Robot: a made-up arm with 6 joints.
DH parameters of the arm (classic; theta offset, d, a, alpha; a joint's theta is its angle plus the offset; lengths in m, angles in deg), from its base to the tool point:
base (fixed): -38.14 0 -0.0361 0
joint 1: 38.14 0.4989 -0.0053 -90
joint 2: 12.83 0 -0.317 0
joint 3: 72.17 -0.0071 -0.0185 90
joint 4: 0 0.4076 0.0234 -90
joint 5: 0 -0.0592 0.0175 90
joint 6: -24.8 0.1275 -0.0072 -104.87
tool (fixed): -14 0.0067 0 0
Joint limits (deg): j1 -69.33..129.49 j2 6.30..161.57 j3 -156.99..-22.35 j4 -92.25..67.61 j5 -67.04..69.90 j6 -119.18..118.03
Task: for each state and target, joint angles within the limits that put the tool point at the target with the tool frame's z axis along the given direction. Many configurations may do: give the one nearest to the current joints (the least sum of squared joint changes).
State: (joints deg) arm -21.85 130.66 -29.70 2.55 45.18 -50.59
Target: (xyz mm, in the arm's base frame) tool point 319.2 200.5 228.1 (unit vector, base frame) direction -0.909 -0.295 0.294
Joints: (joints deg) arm 33.08 124.14 -58.22 9.25 30.42 -56.92
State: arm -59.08 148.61 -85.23 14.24 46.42 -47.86
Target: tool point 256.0 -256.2 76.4 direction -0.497 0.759 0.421
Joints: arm -39.34 152.23 -78.87 11.84 30.78 -57.29
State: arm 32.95 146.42 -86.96 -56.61 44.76 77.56
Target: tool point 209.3 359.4 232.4 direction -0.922 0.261 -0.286
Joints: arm 73.71 127.80 -52.87 -46.87 45.11 65.55
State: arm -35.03 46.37 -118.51 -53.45 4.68 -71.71
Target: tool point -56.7 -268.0 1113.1 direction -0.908 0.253 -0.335
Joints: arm -69.33 54.63 -87.77 -60.14 29.49 -92.84
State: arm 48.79 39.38 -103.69 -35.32 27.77 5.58
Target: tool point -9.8 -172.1 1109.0 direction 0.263 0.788 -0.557
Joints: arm 42.90 21.07 -82.57 -76.15 61.91 18.12
